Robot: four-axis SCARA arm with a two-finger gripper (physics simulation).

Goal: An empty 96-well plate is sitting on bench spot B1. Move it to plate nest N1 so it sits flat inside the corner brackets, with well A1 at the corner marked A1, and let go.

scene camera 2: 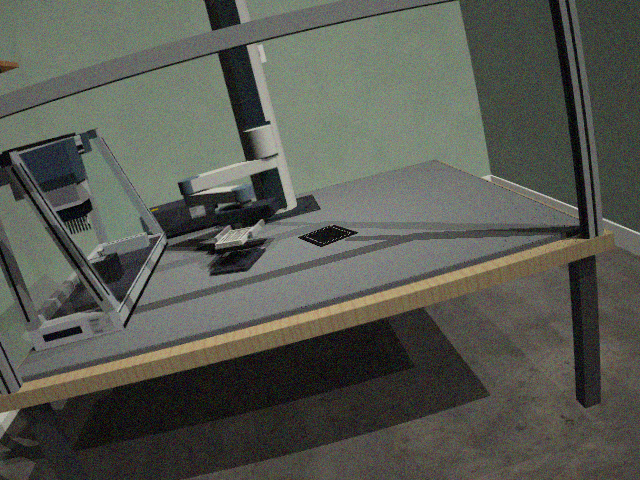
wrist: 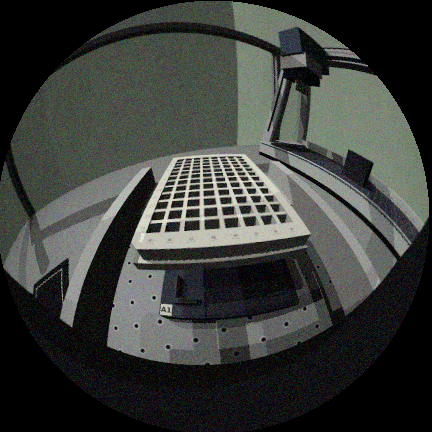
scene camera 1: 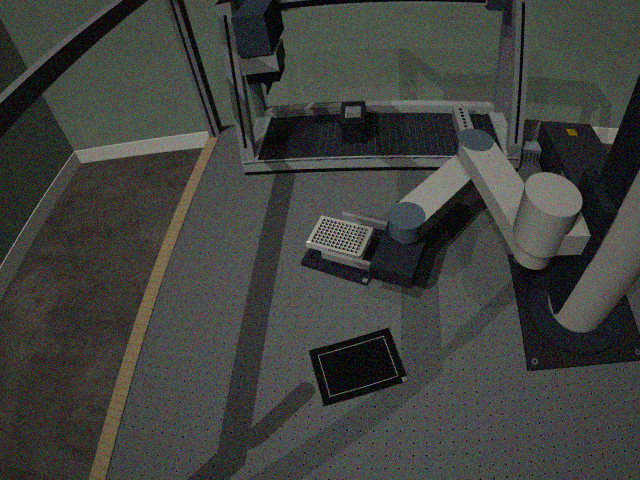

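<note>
The white 96-well plate is off the bench, about level, between the long fingers of my gripper, which is shut on its long sides. It hangs above the dark plate nest N1, with a visible gap. The nest's A1 label shows at its near left corner in the wrist view. The plate hides much of the nest and most brackets; its own printed letters are too blurred to read. Bench spot B1 bears no plate.
A framed gantry machine with a hanging pipetting head stands behind the nest in scene camera 1. A dark box stands near the arm's column. The bench has a wooden edge.
</note>
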